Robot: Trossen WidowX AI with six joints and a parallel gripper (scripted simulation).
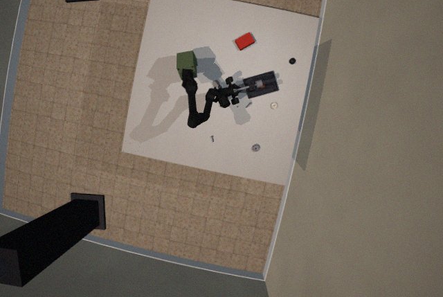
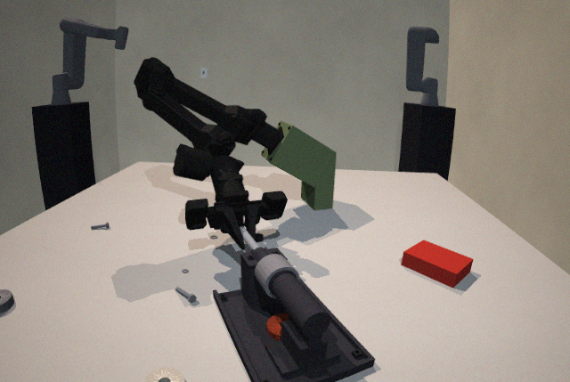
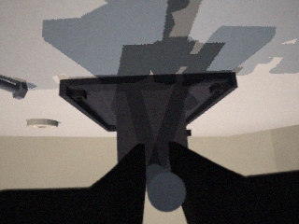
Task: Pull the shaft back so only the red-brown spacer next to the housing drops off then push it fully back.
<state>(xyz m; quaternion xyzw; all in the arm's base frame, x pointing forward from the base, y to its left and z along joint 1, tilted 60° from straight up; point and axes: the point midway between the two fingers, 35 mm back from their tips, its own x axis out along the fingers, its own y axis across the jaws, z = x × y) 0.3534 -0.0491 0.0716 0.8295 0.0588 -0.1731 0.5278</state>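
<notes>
Right now my hand is 90 mm short of the thin grey shaft and 30 mm to the right of it. Round my hand: black disc: 410 mm ahead, 240 mm to the left, 70 mm below; then red block: 50 mm ahead, 370 mm to the left, 70 mm below; then red-brown spacer: 180 mm ahead, 50 mm to the left, 70 mm below.
</notes>
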